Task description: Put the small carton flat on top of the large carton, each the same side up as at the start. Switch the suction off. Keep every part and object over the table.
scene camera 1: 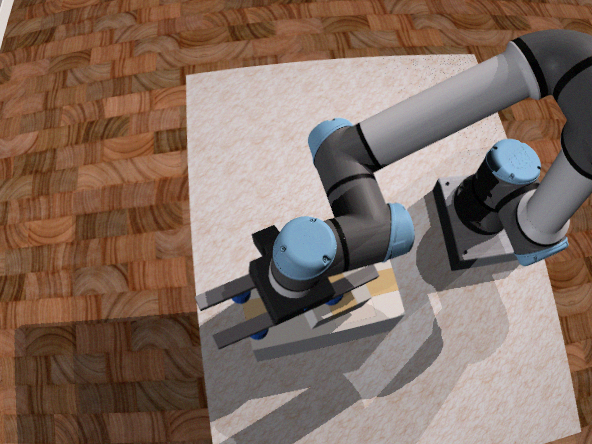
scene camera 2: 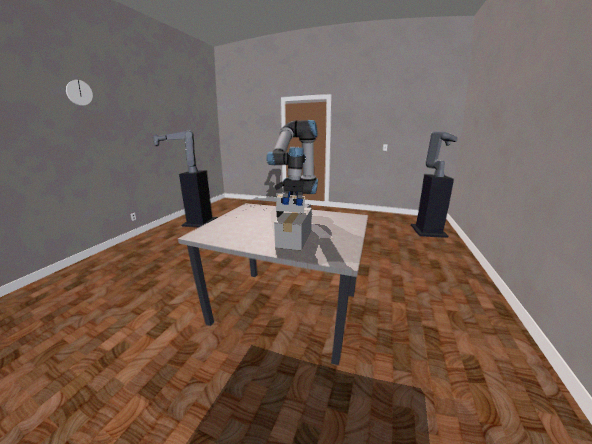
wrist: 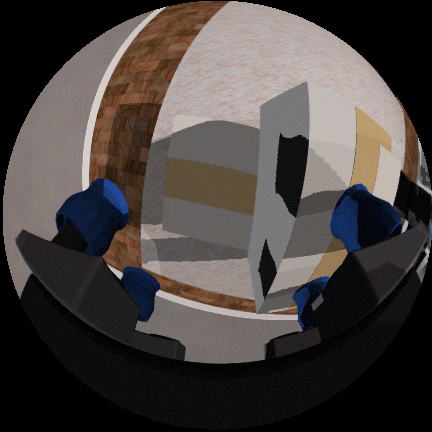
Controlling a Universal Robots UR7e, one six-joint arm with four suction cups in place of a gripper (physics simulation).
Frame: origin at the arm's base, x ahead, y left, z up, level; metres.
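Seen in the pictures: hand, tool point: (scene camera 2: 292,201) (wrist: 224,255); arm's base, link origin: (scene camera 1: 482,205).
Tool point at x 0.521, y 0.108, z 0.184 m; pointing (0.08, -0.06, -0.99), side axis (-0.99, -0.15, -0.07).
Offsets run from my tool point to a thing's top centre. Level surfaces: height alone.
The large carton {dx -0.073, dy -0.004, dz -0.097 m} (scene camera 1: 390,305) (scene camera 2: 291,239) (wrist: 210,145), pale with a tan tape stripe on top, lies flat on the table near one edge. The small carton {dx -0.078, dy -0.025, dz +0.017 m} (scene camera 1: 314,318) (scene camera 2: 291,208) (wrist: 330,120), pale with tan tape, hangs about level under the suction gripper, low over the large carton. Whether their faces touch is hidden. My suction gripper (scene camera 1: 295,305) (scene camera 2: 292,201) (wrist: 227,255) has four blue cups. The two on one side hold the small carton's top; the other two carry nothing and hang beside it. The arm covers part of both cartons in scene camera 1.
The pale table {dz -0.249 m} (scene camera 1: 240,125) (scene camera 2: 225,230) bears the arm's base plate (scene camera 1: 487,250) to the right of the large carton in scene camera 1. The arm reaches over the table. Two other arms on black pedestals (scene camera 2: 195,197) (scene camera 2: 434,205) stand on the floor behind the table.
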